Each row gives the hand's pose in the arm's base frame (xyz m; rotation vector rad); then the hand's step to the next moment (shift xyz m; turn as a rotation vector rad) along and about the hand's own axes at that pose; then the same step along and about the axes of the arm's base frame.
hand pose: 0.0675 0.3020 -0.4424 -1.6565 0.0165 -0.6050
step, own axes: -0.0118 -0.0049 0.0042 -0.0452 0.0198 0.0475
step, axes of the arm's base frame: -0.0101 0.0089 -0.0001 -0.0137 0.0555 -0.0377
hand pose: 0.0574 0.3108 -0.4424 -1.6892 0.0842 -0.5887
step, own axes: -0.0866 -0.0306 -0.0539 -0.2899 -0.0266 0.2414
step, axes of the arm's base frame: -0.1060 -0.0095 0.0047 -0.1558 0.3321 -0.0921
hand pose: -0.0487 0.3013 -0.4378 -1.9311 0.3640 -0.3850
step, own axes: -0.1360 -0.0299 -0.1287 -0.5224 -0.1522 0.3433
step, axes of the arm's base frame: -0.1754 -0.0377 0.0615 -0.3123 0.5613 -0.0359
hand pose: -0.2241 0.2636 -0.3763 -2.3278 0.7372 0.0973
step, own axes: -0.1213 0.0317 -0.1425 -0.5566 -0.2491 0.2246
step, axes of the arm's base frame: -0.1364 -0.0510 0.1217 -0.3043 0.5613 0.1209
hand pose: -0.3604 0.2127 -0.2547 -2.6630 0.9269 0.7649
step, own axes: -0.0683 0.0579 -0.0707 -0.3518 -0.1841 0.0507
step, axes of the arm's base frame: -0.0534 -0.0355 0.0943 -0.1389 0.3424 0.1540
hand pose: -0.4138 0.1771 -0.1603 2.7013 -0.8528 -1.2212
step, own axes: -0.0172 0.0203 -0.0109 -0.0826 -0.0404 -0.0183
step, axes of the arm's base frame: -0.0108 -0.0103 0.0246 -0.0125 0.0729 0.0576
